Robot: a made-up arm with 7 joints. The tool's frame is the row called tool.
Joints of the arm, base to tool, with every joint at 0 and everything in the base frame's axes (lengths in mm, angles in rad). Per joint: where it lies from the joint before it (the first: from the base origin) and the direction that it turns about. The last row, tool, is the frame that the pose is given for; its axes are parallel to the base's.
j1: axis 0 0.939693 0.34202 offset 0.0 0.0 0.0
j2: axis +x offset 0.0 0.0 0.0
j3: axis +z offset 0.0 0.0 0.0
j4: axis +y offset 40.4 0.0 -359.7
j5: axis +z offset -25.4 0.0 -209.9
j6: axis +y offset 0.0 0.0 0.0
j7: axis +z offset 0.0 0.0 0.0
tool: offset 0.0 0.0 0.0
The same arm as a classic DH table. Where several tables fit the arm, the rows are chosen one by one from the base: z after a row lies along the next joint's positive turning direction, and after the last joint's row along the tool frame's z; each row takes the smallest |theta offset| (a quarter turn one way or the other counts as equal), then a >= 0, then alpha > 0; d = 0 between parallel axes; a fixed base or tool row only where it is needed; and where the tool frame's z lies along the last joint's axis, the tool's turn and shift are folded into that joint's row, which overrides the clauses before.
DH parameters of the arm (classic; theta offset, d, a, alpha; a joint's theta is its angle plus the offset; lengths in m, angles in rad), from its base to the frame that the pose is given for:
base (fixed): 0 0 0 -1.2218
j1: 1.5708 0 0 1.5708
j2: 1.2218 0 0 -1.5708
j3: -1.5708 -0.3597 0.0404 -1.5708
j4: 0 0 -0.0254 1.5708
j5: 0 -0.2099 0 -1.5708
j6: 0 0 0 1.5708
j7: 0 0 0 0

